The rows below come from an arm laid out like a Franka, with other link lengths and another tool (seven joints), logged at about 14 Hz.
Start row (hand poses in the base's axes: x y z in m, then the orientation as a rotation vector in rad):
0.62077, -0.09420, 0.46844, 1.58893, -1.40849, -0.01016
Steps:
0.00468, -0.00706, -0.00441, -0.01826, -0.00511, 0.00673
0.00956, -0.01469, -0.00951, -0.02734, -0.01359, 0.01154
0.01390, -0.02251, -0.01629, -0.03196, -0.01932, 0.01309
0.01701, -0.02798, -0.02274, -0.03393, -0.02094, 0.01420
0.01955, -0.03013, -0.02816, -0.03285, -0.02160, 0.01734
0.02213, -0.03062, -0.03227, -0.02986, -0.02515, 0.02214
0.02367, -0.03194, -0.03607, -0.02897, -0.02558, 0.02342
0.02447, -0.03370, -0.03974, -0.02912, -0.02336, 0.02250
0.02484, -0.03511, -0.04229, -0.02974, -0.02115, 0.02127
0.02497, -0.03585, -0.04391, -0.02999, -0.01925, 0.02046
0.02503, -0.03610, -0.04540, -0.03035, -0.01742, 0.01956
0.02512, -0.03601, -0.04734, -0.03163, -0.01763, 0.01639
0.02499, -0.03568, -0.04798, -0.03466, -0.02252, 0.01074
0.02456, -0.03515, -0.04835, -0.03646, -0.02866, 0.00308
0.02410, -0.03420, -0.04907, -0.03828, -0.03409, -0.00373
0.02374, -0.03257, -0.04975, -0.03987, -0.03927, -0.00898
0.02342, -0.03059, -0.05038, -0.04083, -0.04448, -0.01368
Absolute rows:
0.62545, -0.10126, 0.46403, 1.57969, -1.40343, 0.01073
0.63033, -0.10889, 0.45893, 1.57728, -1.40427, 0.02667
0.63467, -0.11671, 0.45215, 1.57569, -1.40647, 0.03538
0.63778, -0.12218, 0.44570, 1.57516, -1.40642, 0.03870
0.64032, -0.12433, 0.44028, 1.57837, -1.40464, 0.04033
0.64290, -0.12482, 0.43617, 1.58489, -1.40412, 0.04392
0.64444, -0.12614, 0.43237, 1.58660, -1.40361, 0.04440
0.64524, -0.12790, 0.42870, 1.58539, -1.40262, 0.04219
0.64561, -0.12931, 0.42615, 1.58358, -1.40179, 0.04013
0.64574, -0.13005, 0.42453, 1.58244, -1.40094, 0.03831
0.64580, -0.13030, 0.42304, 1.58115, -1.40019, 0.03657
0.64589, -0.13021, 0.42110, 1.57792, -1.40262, 0.03575
0.64576, -0.12988, 0.42046, 1.57245, -1.41024, 0.03842
0.64533, -0.12935, 0.42009, 1.56681, -1.42066, 0.04005
0.64487, -0.12840, 0.41937, 1.56158, -1.42983, 0.04162
0.64451, -0.12677, 0.41869, 1.55756, -1.43762, 0.04376
0.64419, -0.12479, 0.41806, 1.55444, -1.44512, 0.04582

